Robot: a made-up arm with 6 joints.
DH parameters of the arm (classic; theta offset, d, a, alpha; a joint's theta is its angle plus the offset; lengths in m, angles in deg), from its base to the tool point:
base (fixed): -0.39 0 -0.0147 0
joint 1: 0.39 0.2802 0.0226 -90
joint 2: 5.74 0 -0.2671 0
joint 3: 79.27 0.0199 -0.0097 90
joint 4: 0 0.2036 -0.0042 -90
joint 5: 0 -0.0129 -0.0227 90
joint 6: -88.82 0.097 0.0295 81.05
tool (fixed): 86.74 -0.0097 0 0
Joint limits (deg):
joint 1: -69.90..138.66
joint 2: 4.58..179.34
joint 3: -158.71..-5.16
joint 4: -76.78..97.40
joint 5: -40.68..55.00
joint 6: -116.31..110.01
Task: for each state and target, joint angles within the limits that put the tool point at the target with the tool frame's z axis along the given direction. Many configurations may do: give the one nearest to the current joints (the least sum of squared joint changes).
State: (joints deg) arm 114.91 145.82 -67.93 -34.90 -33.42 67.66
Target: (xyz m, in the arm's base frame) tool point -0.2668 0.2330 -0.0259 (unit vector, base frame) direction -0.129 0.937 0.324
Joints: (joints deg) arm 138.50 179.23 -80.20 -1.78 -40.68 39.02
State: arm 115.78 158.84 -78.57 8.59 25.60 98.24
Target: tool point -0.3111 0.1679 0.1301 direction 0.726 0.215 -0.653
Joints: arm 138.38 152.46 -83.19 51.38 55.00 65.09
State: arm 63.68 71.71 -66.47 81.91 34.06 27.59
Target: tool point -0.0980 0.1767 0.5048 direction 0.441 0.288 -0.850
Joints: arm 91.17 60.46 -57.80 63.37 47.28 77.81
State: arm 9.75 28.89 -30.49 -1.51 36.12 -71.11
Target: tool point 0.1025 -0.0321 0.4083 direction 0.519 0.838 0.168
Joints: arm -8.81 33.58 -22.10 -0.82 36.98 -67.49
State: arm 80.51 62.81 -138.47 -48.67 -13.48 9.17
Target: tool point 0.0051 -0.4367 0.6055 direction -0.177 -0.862 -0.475
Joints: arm 91.24 22.01 -149.37 -35.22 4.55 22.10
